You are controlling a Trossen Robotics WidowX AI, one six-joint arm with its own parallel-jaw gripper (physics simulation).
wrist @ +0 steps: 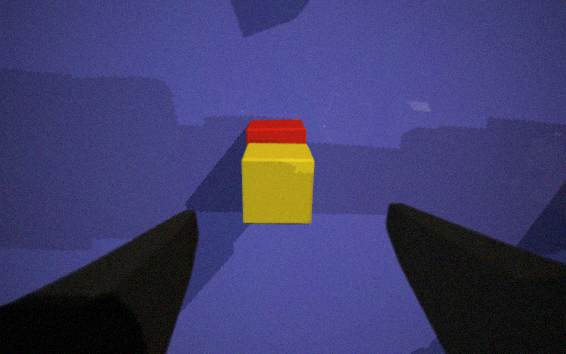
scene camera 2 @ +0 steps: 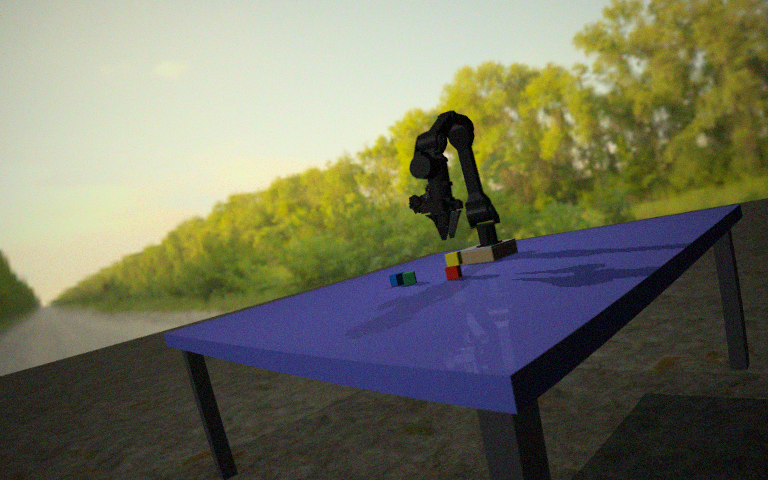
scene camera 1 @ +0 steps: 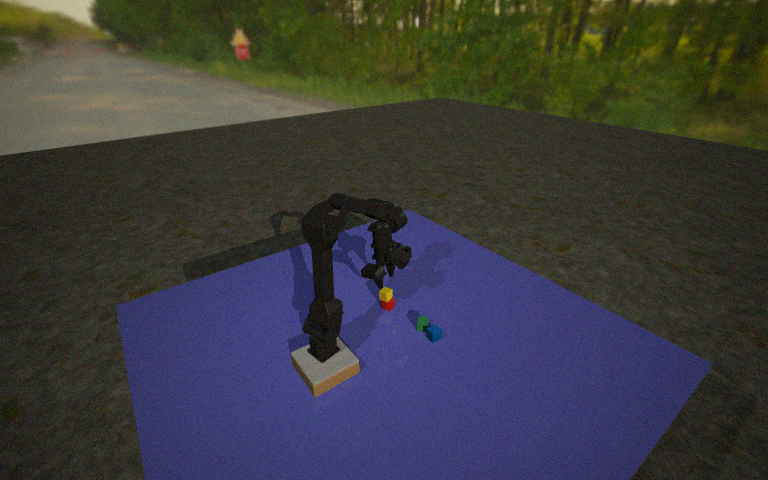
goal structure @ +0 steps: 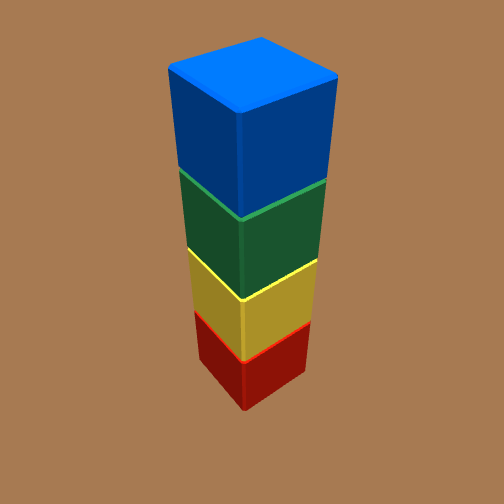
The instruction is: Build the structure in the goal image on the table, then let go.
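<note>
A yellow cube (scene camera 1: 385, 294) (scene camera 2: 452, 258) (wrist: 277, 192) sits on top of a red cube (scene camera 1: 387, 305) (scene camera 2: 453, 273) (wrist: 276, 131), which stands on the blue table (scene camera 1: 509, 384) (scene camera 2: 317, 339). In the wrist view the two look squarely lined up. A green cube (scene camera 1: 422, 323) (scene camera 2: 408, 277) and a blue cube (scene camera 1: 433, 333) (scene camera 2: 395, 279) lie on the table close beside each other, apart from the stack; whether they touch is too small to tell. My gripper (scene camera 1: 385, 280) (scene camera 2: 447, 237) (wrist: 293, 219) is open and empty, raised above the yellow cube and clear of it.
The arm's base block (scene camera 1: 331, 370) (scene camera 2: 489, 252) stands on the table near the stack. Shadows of the arm fall across the table top. The table's edges drop off to dark ground.
</note>
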